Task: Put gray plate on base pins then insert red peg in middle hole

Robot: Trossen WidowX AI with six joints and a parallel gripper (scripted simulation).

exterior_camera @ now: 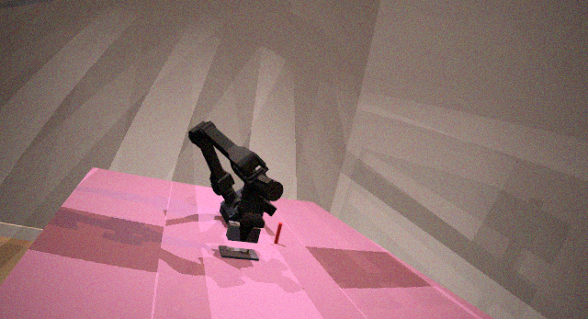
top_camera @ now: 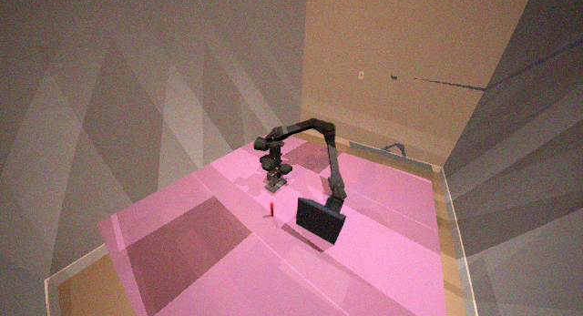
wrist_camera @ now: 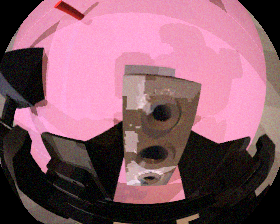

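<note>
Now: the flat gray base 5 cm below my gripper tip. The rest, counted from my gripper tip: thick gray plate (3 cm above); then red peg (10 cm behind, 18 cm to the left, 2 cm below).
</note>
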